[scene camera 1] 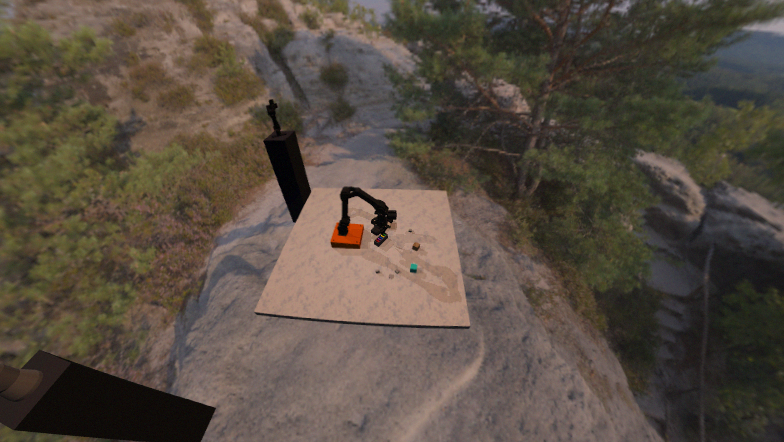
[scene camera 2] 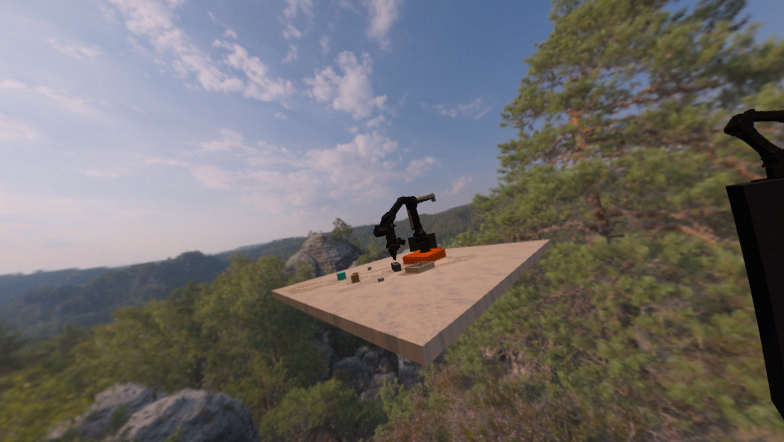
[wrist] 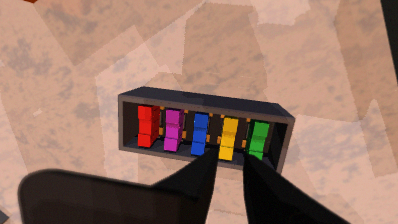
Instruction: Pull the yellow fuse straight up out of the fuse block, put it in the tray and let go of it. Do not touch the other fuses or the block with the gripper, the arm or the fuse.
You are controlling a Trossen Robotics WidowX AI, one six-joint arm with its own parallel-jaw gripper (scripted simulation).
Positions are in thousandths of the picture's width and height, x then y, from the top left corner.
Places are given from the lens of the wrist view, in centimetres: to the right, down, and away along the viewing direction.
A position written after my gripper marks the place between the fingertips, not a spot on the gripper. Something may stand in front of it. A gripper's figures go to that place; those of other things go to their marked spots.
my gripper (wrist: 579, 712): 2, 3, 10
red fuse (wrist: 376, 516): -3, 0, 13
magenta fuse (wrist: 438, 525): -2, 0, 12
